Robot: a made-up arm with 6 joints.
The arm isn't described. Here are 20 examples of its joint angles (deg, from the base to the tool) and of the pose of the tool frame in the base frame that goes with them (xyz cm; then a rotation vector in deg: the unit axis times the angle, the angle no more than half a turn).
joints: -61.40 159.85 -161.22 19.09 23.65 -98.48
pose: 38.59 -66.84 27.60 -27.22 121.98 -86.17
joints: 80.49 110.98 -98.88 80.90 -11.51 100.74
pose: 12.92 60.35 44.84 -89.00 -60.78 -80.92
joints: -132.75 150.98 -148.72 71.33 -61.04 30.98
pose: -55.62 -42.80 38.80 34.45 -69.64 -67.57
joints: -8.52 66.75 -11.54 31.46 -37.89 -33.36
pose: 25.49 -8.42 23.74 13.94 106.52 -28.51
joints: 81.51 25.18 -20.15 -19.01 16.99 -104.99
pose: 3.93 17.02 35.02 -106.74 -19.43 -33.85
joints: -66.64 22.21 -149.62 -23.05 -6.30 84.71
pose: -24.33 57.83 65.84 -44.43 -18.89 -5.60
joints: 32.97 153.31 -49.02 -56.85 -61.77 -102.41
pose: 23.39 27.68 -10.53 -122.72 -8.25 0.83
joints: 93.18 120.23 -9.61 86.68 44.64 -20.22
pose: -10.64 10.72 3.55 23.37 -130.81 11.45
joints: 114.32 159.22 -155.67 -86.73 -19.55 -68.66
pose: -36.17 68.56 29.83 -50.53 -72.05 -17.69
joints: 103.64 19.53 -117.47 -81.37 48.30 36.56
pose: 19.64 -36.22 73.25 18.55 46.60 60.62
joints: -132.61 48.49 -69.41 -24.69 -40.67 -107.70
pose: -7.25 -13.59 74.43 16.33 -30.64 101.43
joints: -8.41 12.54 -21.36 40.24 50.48 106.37
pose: 10.67 5.62 33.96 132.66 68.77 95.43
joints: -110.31 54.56 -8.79 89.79 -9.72 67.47
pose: -9.51 -18.88 19.85 90.75 -94.03 13.66
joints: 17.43 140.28 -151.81 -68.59 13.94 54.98
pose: 69.05 18.29 50.12 -10.08 78.33 -5.21
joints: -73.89 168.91 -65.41 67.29 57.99 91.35
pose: 17.79 -21.36 -18.35 -105.26 57.09 -22.29
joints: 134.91 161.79 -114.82 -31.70 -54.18 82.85
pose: -54.29 45.88 6.77 79.33 -65.79 -109.42
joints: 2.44 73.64 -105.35 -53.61 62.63 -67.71
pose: 28.91 -8.98 70.03 -66.39 105.03 -103.97
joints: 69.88 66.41 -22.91 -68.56 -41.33 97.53
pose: 1.43 29.27 28.60 -68.60 115.38 98.96
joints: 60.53 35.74 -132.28 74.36 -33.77 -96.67
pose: -11.87 -36.44 82.74 38.63 6.39 40.04
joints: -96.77 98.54 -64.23 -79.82 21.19 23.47
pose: -10.90 -48.47 29.67 -67.38 -136.66 86.21
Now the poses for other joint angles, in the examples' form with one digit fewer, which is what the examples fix.
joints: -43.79 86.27 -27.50 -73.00 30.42 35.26
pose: 16.0 -25.0 16.3 22.7 166.7 -58.6
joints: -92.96 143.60 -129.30 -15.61 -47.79 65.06
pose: -0.9 -72.0 40.2 47.9 25.3 -30.4
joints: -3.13 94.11 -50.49 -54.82 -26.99 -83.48
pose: 45.8 2.8 28.0 -117.4 35.1 -67.9
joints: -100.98 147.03 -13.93 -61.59 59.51 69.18
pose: -11.3 -1.5 3.7 -67.8 -71.6 -11.2
